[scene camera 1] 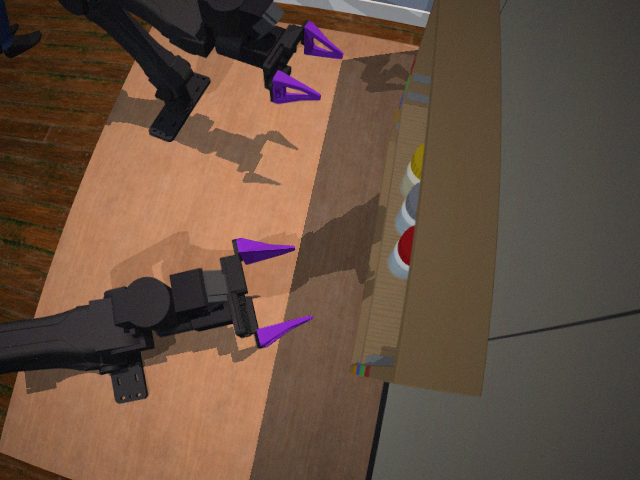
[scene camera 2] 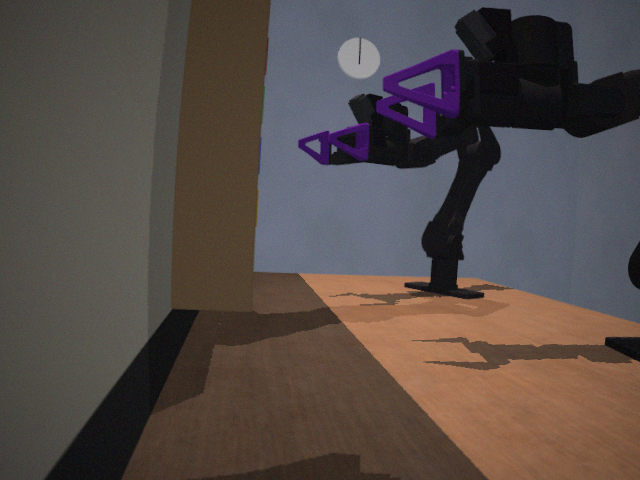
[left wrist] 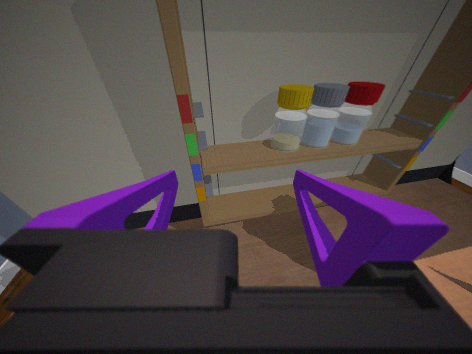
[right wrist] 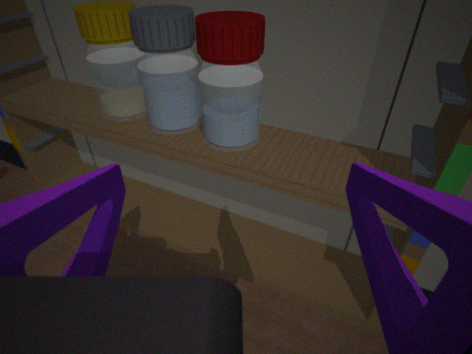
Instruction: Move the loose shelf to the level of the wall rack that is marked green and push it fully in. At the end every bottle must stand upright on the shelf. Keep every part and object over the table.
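Note:
The wooden wall rack (scene camera 1: 456, 190) stands at the table's edge; its side post (left wrist: 178, 70) carries red, green (left wrist: 192, 145), blue and orange marks. The loose shelf (left wrist: 305, 151) sits in the rack, its end just below the green mark and above the blue one. Three bottles stand upright on it: yellow-capped (left wrist: 292, 116), grey-capped (left wrist: 324, 114) and red-capped (left wrist: 355, 112). They also show in the right wrist view, with the red-capped bottle (right wrist: 231, 77) in the middle. My left gripper (scene camera 1: 330, 75) and my right gripper (scene camera 1: 303, 282) are open and empty, held in front of the rack, apart from the shelf.
The rack's bottom board (left wrist: 256, 204) lies under the shelf. Grey support pegs (left wrist: 201, 140) sit beside the colour marks. The arm bases (scene camera 1: 180, 110) (scene camera 1: 128, 381) stand on the table. A dark strip (scene camera 2: 128, 405) runs between table and wall.

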